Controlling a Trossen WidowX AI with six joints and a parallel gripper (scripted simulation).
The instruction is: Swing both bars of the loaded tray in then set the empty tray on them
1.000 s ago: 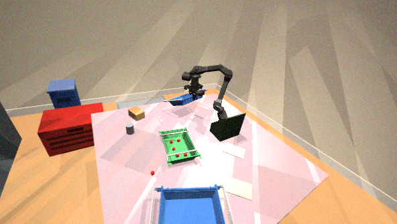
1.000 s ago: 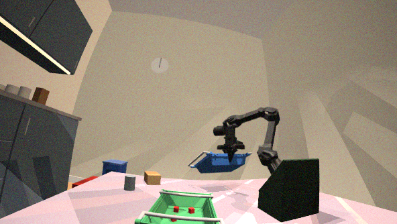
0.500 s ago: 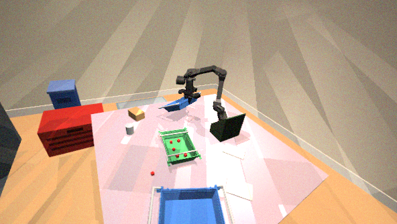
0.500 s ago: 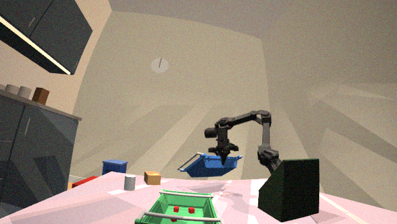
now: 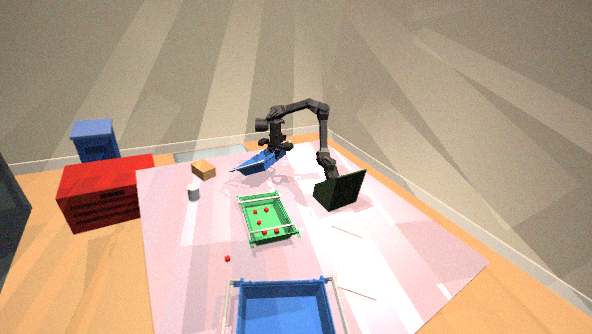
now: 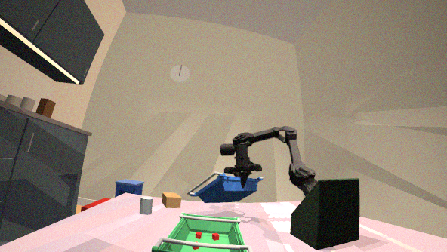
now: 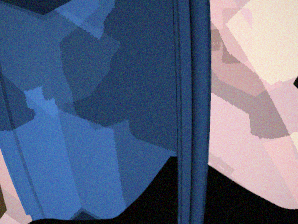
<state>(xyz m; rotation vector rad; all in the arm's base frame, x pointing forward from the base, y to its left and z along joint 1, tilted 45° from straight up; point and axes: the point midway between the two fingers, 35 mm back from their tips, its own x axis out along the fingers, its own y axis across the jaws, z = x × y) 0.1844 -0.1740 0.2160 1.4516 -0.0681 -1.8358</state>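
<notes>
Now: the blue tray 5 cm ahead of my gripper tip, 7 cm to the right of it and 1 cm below it. From my gripper tip the other things lie so: red block (41 cm ahead, 37 cm to the left, 15 cm below); brown block (33 cm ahead, 23 cm to the right, 13 cm below).
</notes>
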